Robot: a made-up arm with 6 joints.
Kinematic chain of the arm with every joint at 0, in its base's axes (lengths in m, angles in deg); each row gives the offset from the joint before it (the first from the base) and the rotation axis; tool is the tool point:
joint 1: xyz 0 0 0.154 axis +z
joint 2: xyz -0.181 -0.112 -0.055 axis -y
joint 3: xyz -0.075 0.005 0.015 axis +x
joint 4: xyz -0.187 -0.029 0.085 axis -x
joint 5: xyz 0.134 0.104 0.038 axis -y
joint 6: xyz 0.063 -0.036 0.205 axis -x
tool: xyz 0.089 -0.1 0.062
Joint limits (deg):
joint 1: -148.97..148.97
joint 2: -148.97..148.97
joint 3: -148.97..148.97
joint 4: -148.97..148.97
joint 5: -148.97..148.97
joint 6: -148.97..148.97
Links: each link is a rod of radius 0.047 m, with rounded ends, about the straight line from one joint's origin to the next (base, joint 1, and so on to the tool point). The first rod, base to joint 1, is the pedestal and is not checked.
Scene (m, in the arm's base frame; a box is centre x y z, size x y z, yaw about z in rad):
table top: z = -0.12
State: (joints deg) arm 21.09 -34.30 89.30 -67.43 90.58 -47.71
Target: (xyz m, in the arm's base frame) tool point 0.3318 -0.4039 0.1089
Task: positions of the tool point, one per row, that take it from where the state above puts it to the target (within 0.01 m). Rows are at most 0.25 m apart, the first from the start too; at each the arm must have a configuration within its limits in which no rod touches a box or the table.
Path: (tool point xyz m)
1: -0.2517 -0.5254 0.0809
2: -0.0403 -0.5677 0.0766
3: 0.1673 -0.5234 0.0870
4: 0.3318 -0.4039 0.1089

